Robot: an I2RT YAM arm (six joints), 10 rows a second.
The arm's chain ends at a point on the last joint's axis. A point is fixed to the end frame.
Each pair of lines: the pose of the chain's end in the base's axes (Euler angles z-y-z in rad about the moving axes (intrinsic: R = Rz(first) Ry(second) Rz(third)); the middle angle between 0 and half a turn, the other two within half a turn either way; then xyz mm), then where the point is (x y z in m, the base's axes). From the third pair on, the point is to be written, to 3 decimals.
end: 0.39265, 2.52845, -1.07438, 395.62, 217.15, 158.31
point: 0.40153 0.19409 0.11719
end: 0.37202, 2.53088, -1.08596, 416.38, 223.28, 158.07
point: 0.42204 0.19987 0.11711
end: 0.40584, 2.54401, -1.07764, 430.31, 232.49, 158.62
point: 0.436 0.209 0.118
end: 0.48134, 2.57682, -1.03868, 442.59, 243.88, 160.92
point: 0.448 0.221 0.120
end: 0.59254, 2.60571, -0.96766, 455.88, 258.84, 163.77
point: 0.460 0.237 0.122
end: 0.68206, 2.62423, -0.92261, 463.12, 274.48, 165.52
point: 0.467 0.253 0.123
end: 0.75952, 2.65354, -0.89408, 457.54, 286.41, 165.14
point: 0.462 0.265 0.123
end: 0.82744, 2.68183, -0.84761, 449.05, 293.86, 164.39
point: 0.452 0.272 0.122
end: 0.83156, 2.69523, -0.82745, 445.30, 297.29, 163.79
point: 0.448 0.275 0.122
